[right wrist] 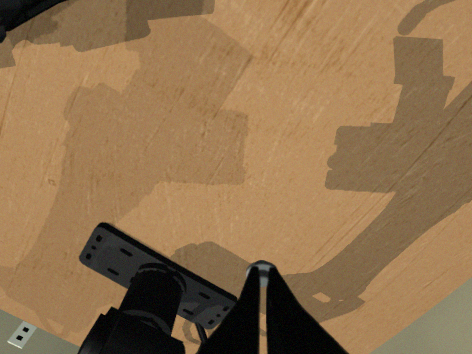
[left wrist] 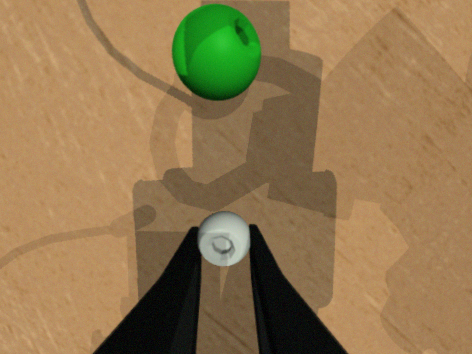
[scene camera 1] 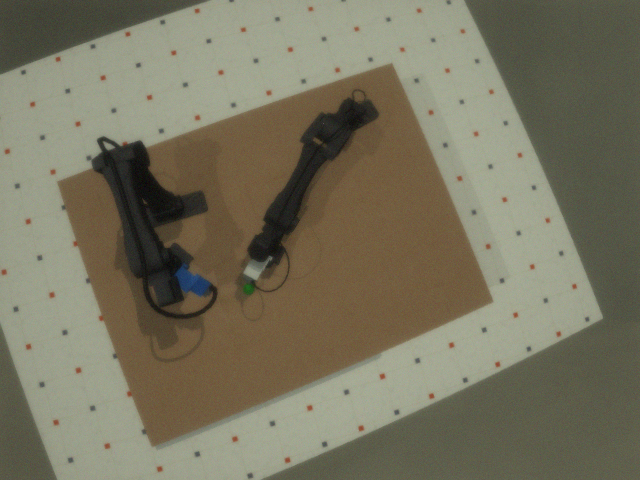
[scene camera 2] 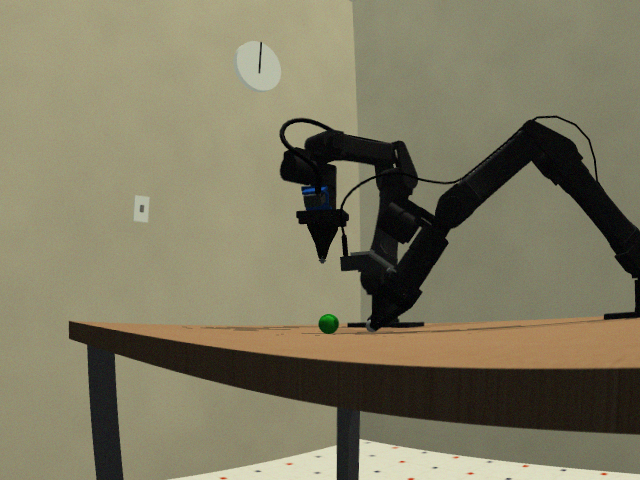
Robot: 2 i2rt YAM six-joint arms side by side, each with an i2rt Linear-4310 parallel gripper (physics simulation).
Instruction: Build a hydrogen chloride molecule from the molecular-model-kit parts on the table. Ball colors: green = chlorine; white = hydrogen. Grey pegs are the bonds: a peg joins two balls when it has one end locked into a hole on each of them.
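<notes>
The green ball (scene camera 1: 248, 288) (scene camera 2: 328, 323) (left wrist: 217, 52) lies on the table, with a hole in its upper right in the left wrist view. My left gripper (left wrist: 224, 233) (scene camera 2: 372, 326) is shut on the white ball (left wrist: 223, 225), low over the table near the green ball and apart from it. A hole in the white ball shows toward the camera. My right gripper (right wrist: 262, 276) (scene camera 2: 322, 258) is shut on the grey peg (right wrist: 262, 283) and holds it well above the table. The peg's end shows at the fingertips; the rest is hidden between the fingers.
The brown table (scene camera 1: 361, 289) (scene camera 2: 491, 351) carries both arms. The right arm's black base plate (right wrist: 105, 250) shows at the lower left of the right wrist view. The right arm's blue wrist camera mount (scene camera 1: 193, 282) is left of the green ball. Arm shadows cross the table.
</notes>
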